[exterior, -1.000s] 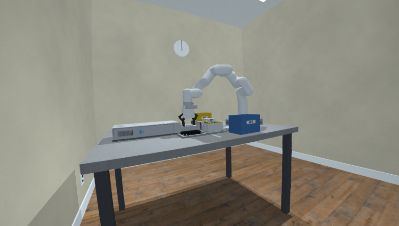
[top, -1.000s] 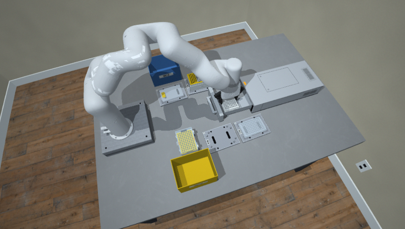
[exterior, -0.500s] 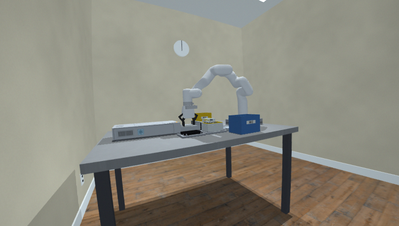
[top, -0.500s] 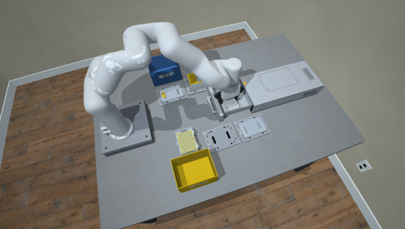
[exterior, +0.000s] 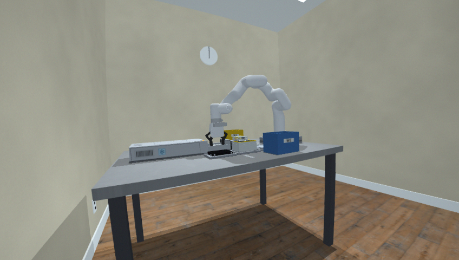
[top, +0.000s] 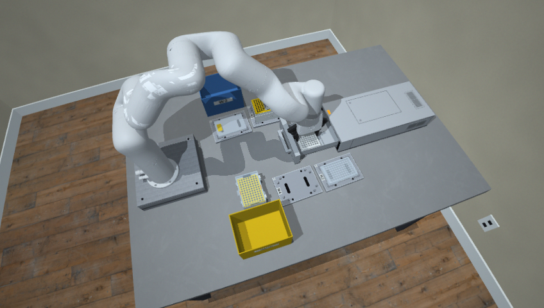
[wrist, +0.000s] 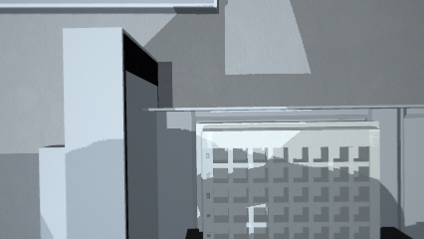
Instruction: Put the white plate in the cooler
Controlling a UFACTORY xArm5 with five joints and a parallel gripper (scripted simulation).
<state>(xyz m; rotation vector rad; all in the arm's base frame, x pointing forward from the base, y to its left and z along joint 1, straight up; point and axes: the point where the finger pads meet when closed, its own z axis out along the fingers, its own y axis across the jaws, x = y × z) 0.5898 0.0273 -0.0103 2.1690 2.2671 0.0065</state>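
The drawer is 30 mm ahead of my hand. From my hand the other things lie so: grey cooler 180 mm ahead, 10 mm to the left; then white well plate 10 mm below; then clear plate 80 mm ahead, 180 mm to the right, 20 mm below.
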